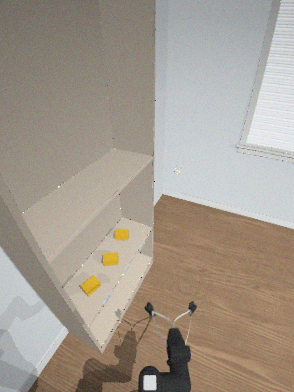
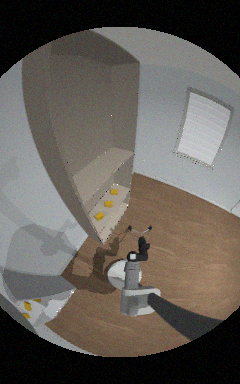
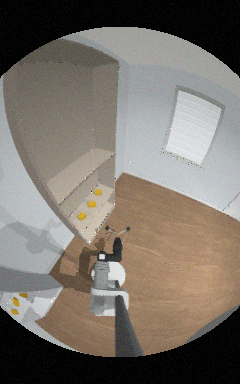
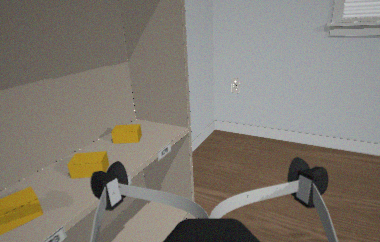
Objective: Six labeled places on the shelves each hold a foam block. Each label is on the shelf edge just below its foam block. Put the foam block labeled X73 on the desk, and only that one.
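Three yellow foam blocks lie in a row on a lower board of the tall beige shelf (image 1: 90,185) (image 2: 102,170) (image 4: 160,65): the far block (image 1: 121,234) (image 2: 114,192) (image 3: 98,192) (image 4: 126,134), the middle block (image 1: 110,259) (image 3: 91,204) (image 4: 89,165) and the near block (image 1: 90,285) (image 3: 82,216) (image 4: 19,210). The far label (image 4: 164,152) and the near label (image 4: 56,235) are too blurred and slanted to read; the middle one is mostly hidden behind the left finger. My gripper (image 1: 171,308) (image 2: 140,228) (image 3: 118,229) (image 4: 206,175) is open and empty, in front of the shelf, apart from the blocks.
A low white shelf (image 2: 40,286) (image 3: 30,280) with more yellow blocks (image 2: 27,305) (image 3: 16,302) stands at the lower left. The beige shelf's near side panel (image 1: 45,280) stands left of my arm. A dark grey edge (image 3: 220,322) shows at the lower right; I cannot tell whether it is the desk.
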